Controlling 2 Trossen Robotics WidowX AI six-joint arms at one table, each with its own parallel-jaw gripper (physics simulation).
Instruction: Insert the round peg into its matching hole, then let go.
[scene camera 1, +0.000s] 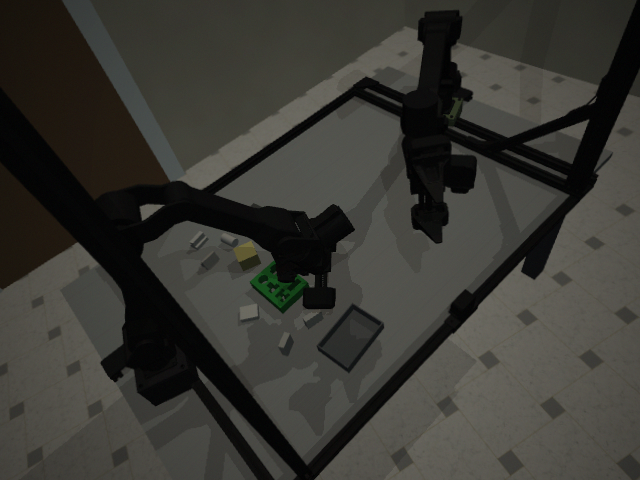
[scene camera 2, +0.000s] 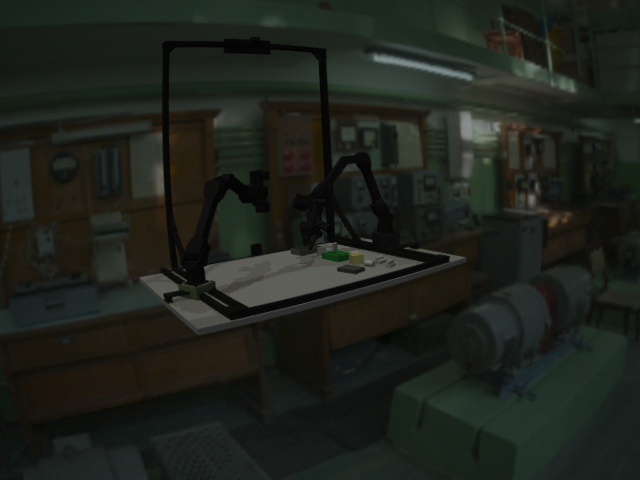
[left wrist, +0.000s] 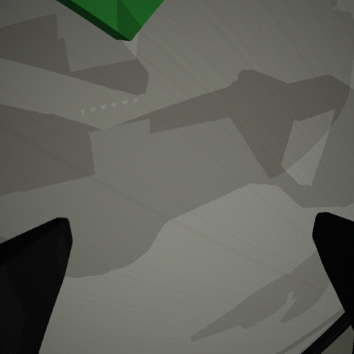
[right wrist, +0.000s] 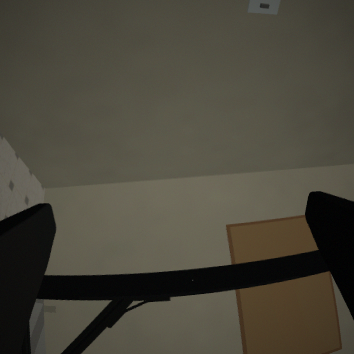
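Observation:
A small whitish round peg (scene camera 1: 229, 239) (scene camera 2: 369, 262) lies on its side near the yellow block. The green board (scene camera 1: 283, 306) (scene camera 2: 334, 256) (left wrist: 107, 14) has several shaped holes; its round hole (scene camera 1: 263, 279) looks dark and empty, near the board's left corner in scene camera 1. My left gripper (scene camera 1: 303, 287) (scene camera 2: 311, 242) (left wrist: 196, 229) is open and empty, above the table close to the board, and hides part of it in scene camera 1. My right gripper (scene camera 1: 433, 214) (scene camera 2: 262, 191) (right wrist: 182, 211) is open and empty, high and far from the peg and board.
A yellow block (scene camera 1: 245, 255) (scene camera 2: 356, 257) stands between peg and board. Small pale pieces (scene camera 1: 197, 240) (scene camera 1: 209, 259) lie beyond it; others (scene camera 1: 249, 312) (scene camera 1: 312, 320) (scene camera 1: 284, 342) lie nearer the dark tray (scene camera 1: 333, 359). A dark flat item (scene camera 2: 351, 269) lies near the board. A black frame edges the table.

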